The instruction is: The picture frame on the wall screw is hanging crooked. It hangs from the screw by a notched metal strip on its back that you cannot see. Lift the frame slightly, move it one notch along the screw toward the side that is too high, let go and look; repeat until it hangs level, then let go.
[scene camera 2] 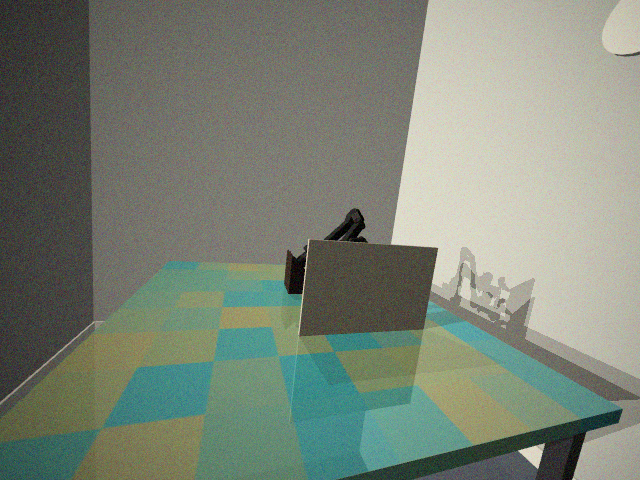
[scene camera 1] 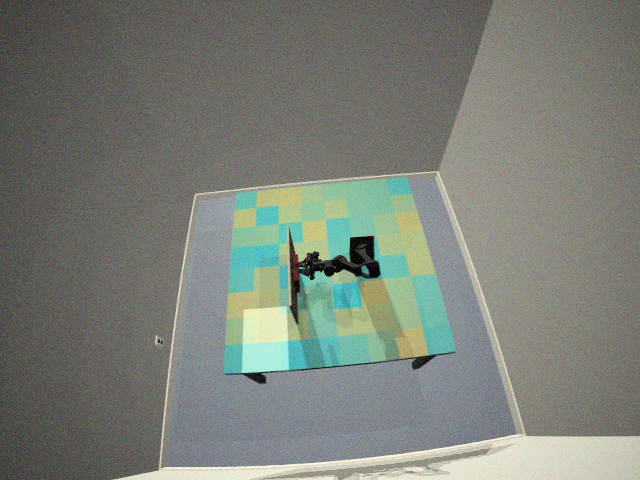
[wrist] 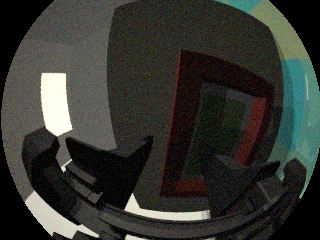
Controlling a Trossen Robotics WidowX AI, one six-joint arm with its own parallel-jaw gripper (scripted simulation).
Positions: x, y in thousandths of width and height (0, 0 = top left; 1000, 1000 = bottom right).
Observation:
I see my gripper (wrist: 552, 598), a picture frame (wrist: 677, 427) and a grey wall panel (scene camera 2: 546, 599).
Scene camera 2 does not show the picture frame, which is hidden by the grey wall panel.

